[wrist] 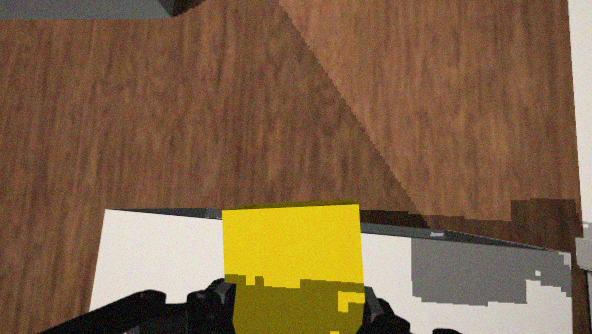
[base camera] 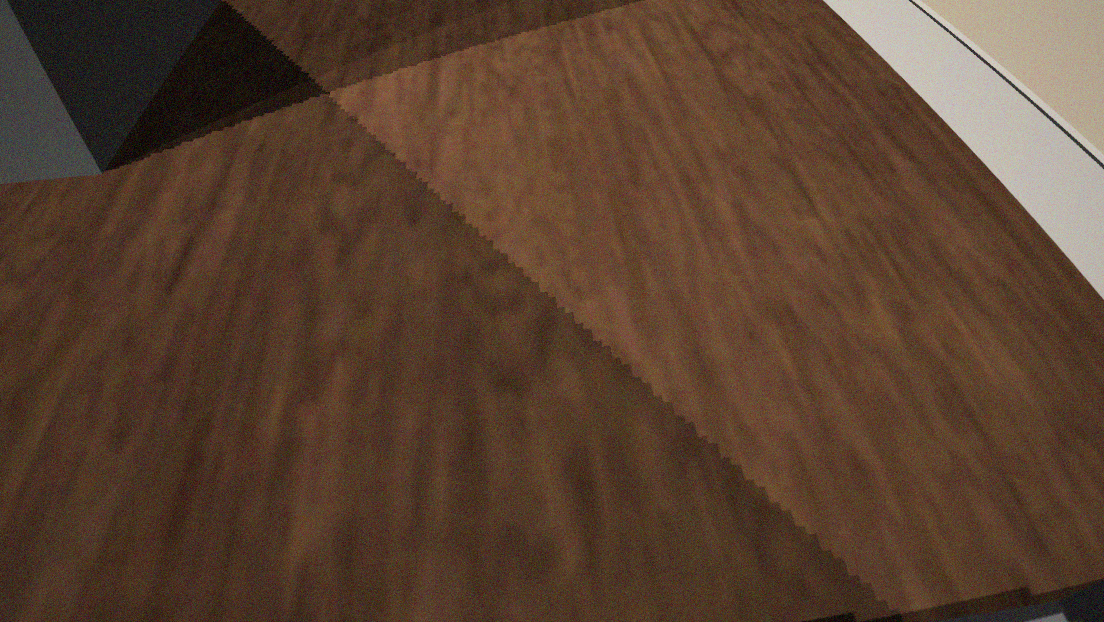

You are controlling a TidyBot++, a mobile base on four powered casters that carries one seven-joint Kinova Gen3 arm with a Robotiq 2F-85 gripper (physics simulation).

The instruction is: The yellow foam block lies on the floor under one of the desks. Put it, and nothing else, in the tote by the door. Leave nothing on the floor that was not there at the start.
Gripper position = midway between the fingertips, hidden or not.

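A yellow foam block is visible to me in the wrist view (pixel 293 260), while in the base camera view the block is out of frame. My own gripper appears in the wrist view (pixel 299 297) too; in the base camera view my gripper is out of frame.
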